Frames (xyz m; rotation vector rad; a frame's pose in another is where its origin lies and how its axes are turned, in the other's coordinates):
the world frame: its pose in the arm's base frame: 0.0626 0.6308 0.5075 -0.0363 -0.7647 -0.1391
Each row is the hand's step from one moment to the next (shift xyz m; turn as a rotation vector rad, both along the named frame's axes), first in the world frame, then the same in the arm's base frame.
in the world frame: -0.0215 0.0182 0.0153 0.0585 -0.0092 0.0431
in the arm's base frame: -0.0233 0.0217 -0.0035 0.0108 -0.0121 0.0714
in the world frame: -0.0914 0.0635 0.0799 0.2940 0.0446 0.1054
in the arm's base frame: -0.1113 0.0798 -0.0045 0.1433 0.0199 0.2804
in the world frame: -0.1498 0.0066 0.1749 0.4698 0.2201 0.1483
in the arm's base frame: -0.2261 0.0379 0.0226 0.2635 0.1775 0.4361
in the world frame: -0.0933 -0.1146 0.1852 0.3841 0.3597 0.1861
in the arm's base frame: -0.2097 -0.0876 0.0670 0.1958 0.3285 0.4066
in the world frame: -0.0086 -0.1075 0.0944 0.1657 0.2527 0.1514
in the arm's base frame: -0.0859 -0.0976 0.0602 0.0491 0.2442 0.2284
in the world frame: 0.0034 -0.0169 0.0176 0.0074 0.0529 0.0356
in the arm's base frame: -0.0120 -0.0156 0.0148 -0.0119 0.0545 0.0317
